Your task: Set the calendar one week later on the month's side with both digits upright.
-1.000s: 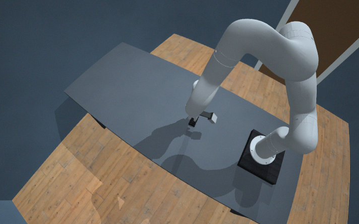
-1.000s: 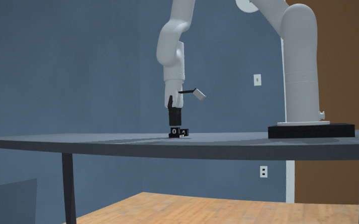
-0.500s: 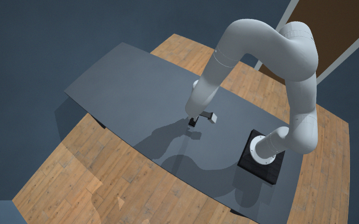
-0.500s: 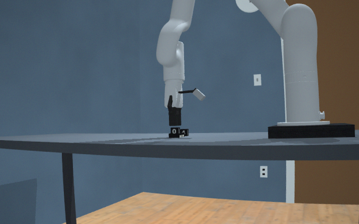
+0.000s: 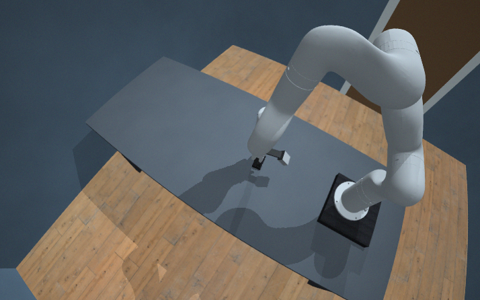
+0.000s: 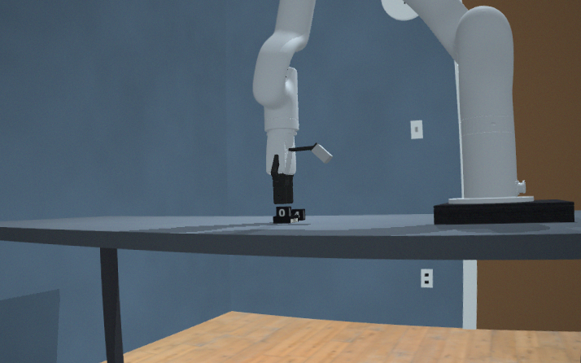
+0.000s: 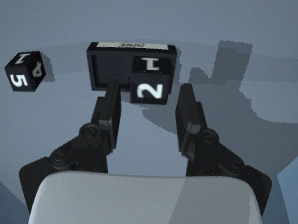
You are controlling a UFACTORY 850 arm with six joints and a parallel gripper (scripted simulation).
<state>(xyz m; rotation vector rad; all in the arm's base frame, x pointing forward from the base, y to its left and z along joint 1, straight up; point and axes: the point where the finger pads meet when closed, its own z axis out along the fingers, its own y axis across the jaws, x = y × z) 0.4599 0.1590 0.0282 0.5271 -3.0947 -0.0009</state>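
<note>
Now: the calendar cube 40 mm below my hand. The rest, counted from my hand: black tray (60 mm below, 20 mm to the right).
</note>
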